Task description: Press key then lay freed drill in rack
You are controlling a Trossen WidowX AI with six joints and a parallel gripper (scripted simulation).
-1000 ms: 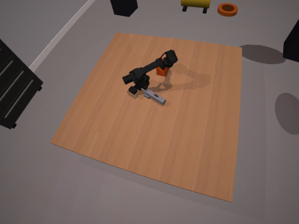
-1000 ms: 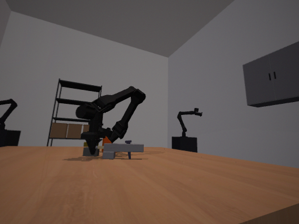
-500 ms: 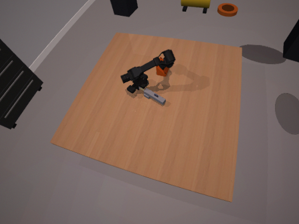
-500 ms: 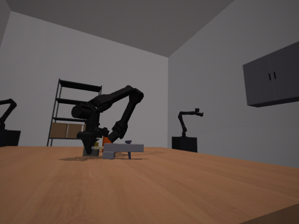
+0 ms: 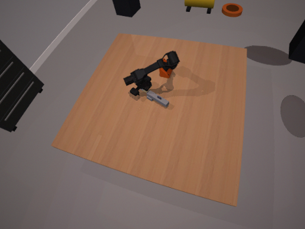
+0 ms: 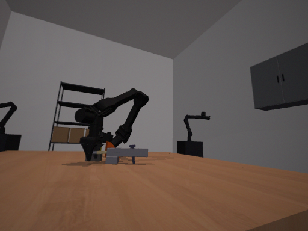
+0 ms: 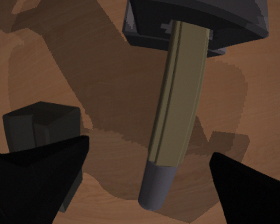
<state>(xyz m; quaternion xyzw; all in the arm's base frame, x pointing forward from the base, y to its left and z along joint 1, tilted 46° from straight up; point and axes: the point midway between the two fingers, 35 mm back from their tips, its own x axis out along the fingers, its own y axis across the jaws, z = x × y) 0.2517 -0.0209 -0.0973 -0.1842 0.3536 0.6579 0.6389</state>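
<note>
My gripper tip is 5 cm to the right of the olive drill, 3 cm below it and 1 cm short of it. Also, from my gripper tip: grey fixture block 15 cm to the left, 3 cm ahead, 3 cm above; dark grey rack 8 cm behind, 1 cm above; dark key 17 cm to the left, 4 cm ahead, 4 cm above.
</note>
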